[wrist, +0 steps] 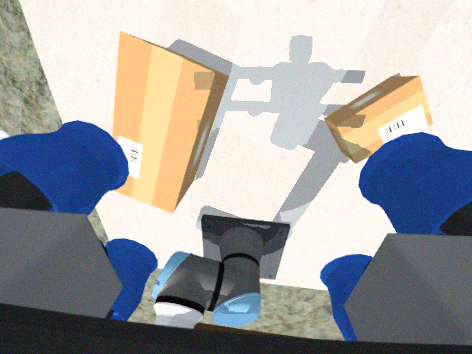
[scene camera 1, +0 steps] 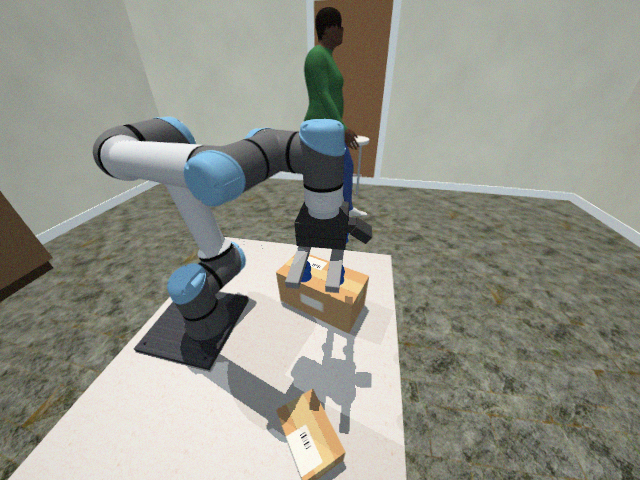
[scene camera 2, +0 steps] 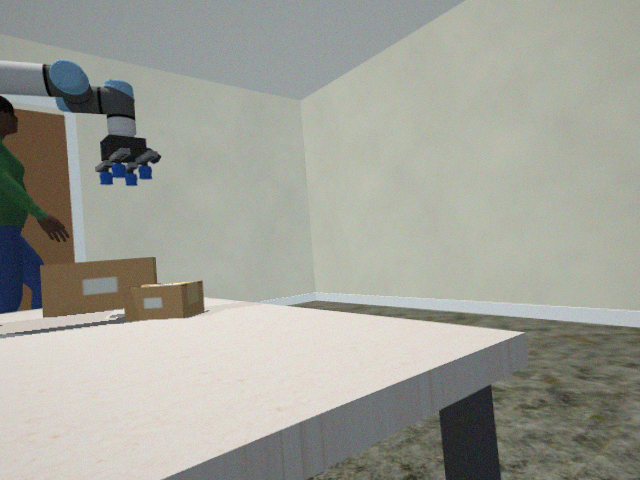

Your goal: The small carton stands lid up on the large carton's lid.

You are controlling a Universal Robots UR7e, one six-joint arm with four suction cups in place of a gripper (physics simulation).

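Frame: origin at the arm's base, x ahead, y left, z up, level; millimetres.
Seen in the pictures: hand, tool point: [wrist: 238, 225] [scene camera 1: 324, 256] [scene camera 2: 125, 181]; arm's base, link origin: [wrist: 241, 243] [scene camera 1: 208, 321].
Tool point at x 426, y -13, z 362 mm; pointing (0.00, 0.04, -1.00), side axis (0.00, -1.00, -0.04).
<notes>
Pixels of each thing's top centre, then the offset from my tool point to it. Level surfaces: height alone.
- large carton, top centre: [wrist: 151, 142] [scene camera 1: 321, 274] [scene camera 2: 103, 260] dz -230, dx -34, dy +183 mm
- small carton, top centre: [wrist: 384, 124] [scene camera 2: 164, 284] [scene camera 1: 308, 429] dz -306, dx +2, dy -259 mm
- white table, surface height: dz -384 mm
The large carton [scene camera 1: 330, 310] [scene camera 2: 67, 289] [wrist: 155, 110] stands on the table, its taped, barcode-labelled lid facing up. The small carton [scene camera 1: 324, 429] [scene camera 2: 168, 305] [wrist: 400, 102] stands apart from it on the table, with its barcode-labelled lid up. My gripper [scene camera 1: 323, 273] [scene camera 2: 125, 175] [wrist: 242, 225], with four blue suction cups facing down, is open and holds nothing. It hangs high above the table; scene camera 2 shows a wide gap between the cups and both cartons. In the wrist view the cups cover part of each carton's surroundings.
The white table [scene camera 1: 155, 413] [scene camera 2: 258, 372] [wrist: 260, 185] carries the arm's dark base plate [scene camera 1: 160, 335] [wrist: 270, 255]. A person in a green top [scene camera 1: 323, 82] [scene camera 2: 10, 191] stands beyond the table, near a small white round stool [scene camera 1: 361, 140]. A brown piece of furniture [scene camera 1: 20, 248] is at the left edge.
</notes>
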